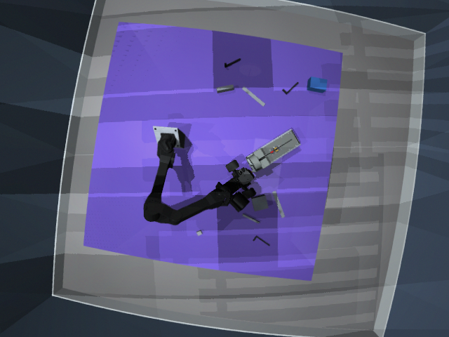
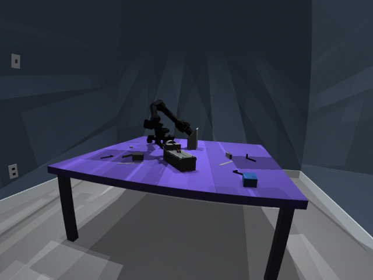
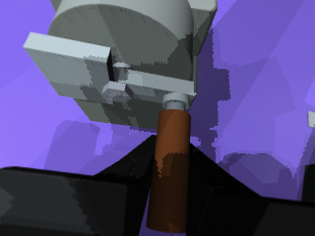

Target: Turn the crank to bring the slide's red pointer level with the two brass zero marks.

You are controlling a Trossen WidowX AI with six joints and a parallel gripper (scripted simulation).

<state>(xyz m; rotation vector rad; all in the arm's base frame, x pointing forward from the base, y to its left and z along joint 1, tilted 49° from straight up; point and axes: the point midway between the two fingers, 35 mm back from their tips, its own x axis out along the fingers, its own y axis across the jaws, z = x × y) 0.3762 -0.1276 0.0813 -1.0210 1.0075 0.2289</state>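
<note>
Now: gripper tip 110 mm to the right of the red pointer, 100 mm short of it and 20 mm below it. Round my gripper tip: dark L-shaped key (360 mm to the right, 90 mm ahead, 60 mm below); brown crank handle (20 mm above, 10 mm to the right, 10 mm behind); grey block (150 mm to the right, 70 mm ahead, 40 mm below).
</note>
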